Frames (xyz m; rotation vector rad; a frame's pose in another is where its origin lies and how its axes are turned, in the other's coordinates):
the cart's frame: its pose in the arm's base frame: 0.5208 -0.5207 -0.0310 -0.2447 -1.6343 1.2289
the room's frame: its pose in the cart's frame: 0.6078 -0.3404 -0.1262 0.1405 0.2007 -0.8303
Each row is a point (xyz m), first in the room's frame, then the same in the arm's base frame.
Working: the room's frame: its pose in the arm's base frame: 0.4819 -0.1969 0.5974 0.3644 -1.2551 0.6422

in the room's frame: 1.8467 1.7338 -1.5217
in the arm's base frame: 0.8588 2.4890 1.7703
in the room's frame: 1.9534 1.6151 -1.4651
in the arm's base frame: 0.9087 2.3906 1.8987
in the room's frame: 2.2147 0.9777 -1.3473
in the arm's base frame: 1.2648 1.8940 2.2379
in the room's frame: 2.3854 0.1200 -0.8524
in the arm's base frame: 1.4580 0.9842 2.6181
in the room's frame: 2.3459 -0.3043 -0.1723
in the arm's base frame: 1.2024 0.2487 2.8127
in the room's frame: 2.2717 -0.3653 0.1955
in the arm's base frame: 0.9492 -0.0320 2.8527
